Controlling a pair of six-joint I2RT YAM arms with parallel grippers.
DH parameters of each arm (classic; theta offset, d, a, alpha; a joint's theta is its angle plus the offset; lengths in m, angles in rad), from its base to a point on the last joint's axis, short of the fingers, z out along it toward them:
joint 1: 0 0.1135 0.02 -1.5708
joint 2: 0 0 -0.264 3.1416
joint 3: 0.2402 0 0.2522 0
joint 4: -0.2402 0 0.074 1.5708
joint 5: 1.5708 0 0 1.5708
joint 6: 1.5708 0.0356 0 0
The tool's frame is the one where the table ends.
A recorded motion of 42 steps. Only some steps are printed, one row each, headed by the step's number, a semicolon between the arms.
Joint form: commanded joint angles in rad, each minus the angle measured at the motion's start. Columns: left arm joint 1, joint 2, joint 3, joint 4, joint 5, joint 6; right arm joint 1, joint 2, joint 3, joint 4, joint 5, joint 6.
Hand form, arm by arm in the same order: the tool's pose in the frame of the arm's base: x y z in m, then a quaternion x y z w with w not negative. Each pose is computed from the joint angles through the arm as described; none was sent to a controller.
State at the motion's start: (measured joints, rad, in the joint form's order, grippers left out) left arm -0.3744 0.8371 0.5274 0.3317 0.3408 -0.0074; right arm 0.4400 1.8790 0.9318 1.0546 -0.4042 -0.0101
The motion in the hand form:
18: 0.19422 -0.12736 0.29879 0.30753 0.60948 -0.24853 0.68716; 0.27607 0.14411 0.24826 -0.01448 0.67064 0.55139 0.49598
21: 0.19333 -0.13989 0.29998 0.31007 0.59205 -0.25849 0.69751; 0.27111 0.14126 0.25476 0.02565 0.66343 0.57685 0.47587
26: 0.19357 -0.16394 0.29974 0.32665 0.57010 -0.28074 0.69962; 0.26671 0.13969 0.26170 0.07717 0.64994 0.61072 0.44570
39: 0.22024 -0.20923 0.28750 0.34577 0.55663 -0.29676 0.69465; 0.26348 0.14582 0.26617 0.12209 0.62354 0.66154 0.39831
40: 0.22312 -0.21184 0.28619 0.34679 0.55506 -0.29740 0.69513; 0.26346 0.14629 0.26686 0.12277 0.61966 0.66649 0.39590
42: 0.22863 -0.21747 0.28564 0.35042 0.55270 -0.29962 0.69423; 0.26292 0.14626 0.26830 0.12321 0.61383 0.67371 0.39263
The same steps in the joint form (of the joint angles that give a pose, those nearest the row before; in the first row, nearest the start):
18: -0.1644 0.1550 0.0517 0.1519 -0.0659 0.1085; -0.0059 -0.4018 -0.2822 -0.1170 -0.0193 0.8721
21: -0.2157 0.1913 0.0549 0.2246 -0.0950 0.1080; -0.0055 -0.4370 -0.2916 -0.1236 -0.0007 0.9809
26: -0.2965 0.2718 0.0793 0.3112 -0.1120 0.1140; -0.0013 -0.4669 -0.2968 -0.1227 0.0248 1.1264
39: -0.3594 0.5220 0.1844 0.4609 -0.1173 0.1271; 0.0233 -0.4601 -0.2965 -0.0634 0.0393 1.3073
40: -0.3590 0.5416 0.1928 0.4744 -0.1139 0.1281; 0.0245 -0.4572 -0.2959 -0.0507 0.0376 1.3197
42: -0.3596 0.5759 0.2177 0.4843 -0.1048 0.1302; 0.0248 -0.4569 -0.2967 -0.0336 0.0333 1.3375

